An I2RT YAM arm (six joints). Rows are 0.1 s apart.
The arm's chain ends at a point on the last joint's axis. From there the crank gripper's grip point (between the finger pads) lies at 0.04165 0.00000 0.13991 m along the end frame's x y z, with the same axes.
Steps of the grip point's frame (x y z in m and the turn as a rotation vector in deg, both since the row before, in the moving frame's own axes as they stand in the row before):
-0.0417 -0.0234 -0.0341 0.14 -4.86 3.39
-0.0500 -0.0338 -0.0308 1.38 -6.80 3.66
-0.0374 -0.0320 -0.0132 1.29 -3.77 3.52
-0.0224 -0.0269 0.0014 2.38 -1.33 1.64
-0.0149 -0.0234 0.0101 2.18 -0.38 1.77
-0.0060 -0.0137 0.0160 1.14 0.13 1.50
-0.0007 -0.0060 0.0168 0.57 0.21 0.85
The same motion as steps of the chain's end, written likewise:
-0.0296 -0.0252 -0.0371 0.14 -4.86 3.39
-0.0332 -0.0325 -0.0347 1.38 -6.80 3.66
-0.0281 -0.0311 -0.0156 1.29 -3.77 3.52
-0.0192 -0.0222 0.0006 2.38 -1.33 1.64
-0.0140 -0.0193 0.0099 2.18 -0.38 1.77
-0.0063 -0.0120 0.0161 1.14 0.13 1.50
-0.0012 -0.0052 0.0170 0.57 0.21 0.85

